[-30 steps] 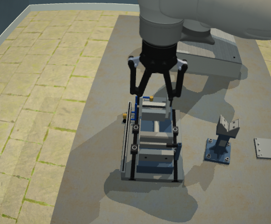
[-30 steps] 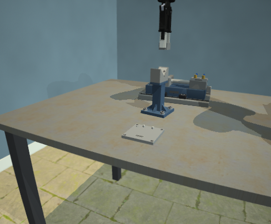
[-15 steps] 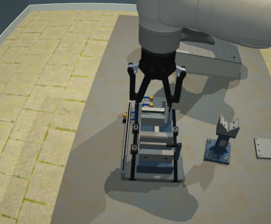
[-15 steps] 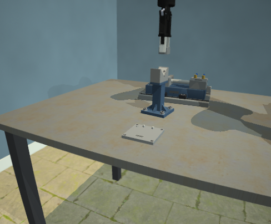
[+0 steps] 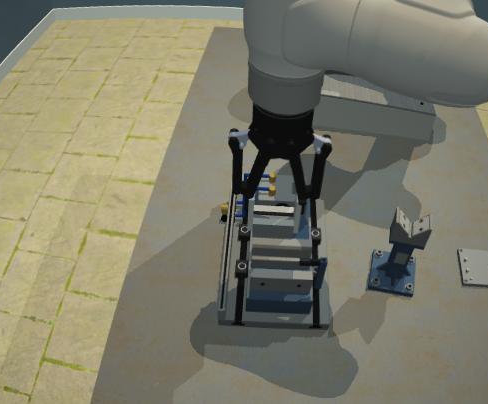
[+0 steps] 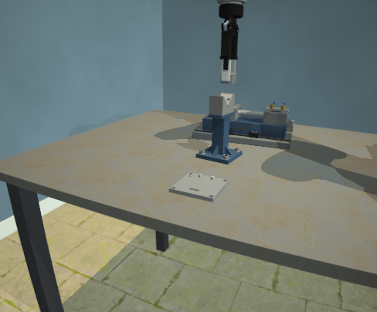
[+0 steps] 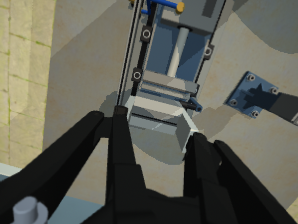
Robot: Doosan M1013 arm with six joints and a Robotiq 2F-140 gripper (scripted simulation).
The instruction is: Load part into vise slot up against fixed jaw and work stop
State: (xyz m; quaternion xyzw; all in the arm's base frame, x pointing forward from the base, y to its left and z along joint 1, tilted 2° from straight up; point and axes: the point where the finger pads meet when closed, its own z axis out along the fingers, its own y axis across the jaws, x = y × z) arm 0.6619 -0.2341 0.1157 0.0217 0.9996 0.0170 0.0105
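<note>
The fixed jaw is 130 mm below my hand, 30 mm ahead of it and 20 mm to the left of it. Round my hand: part: 20 mm below; then work stop: 120 mm below, 70 mm to the left; then moving jaw: 130 mm below, 30 mm behind, 20 mm to the left.
</note>
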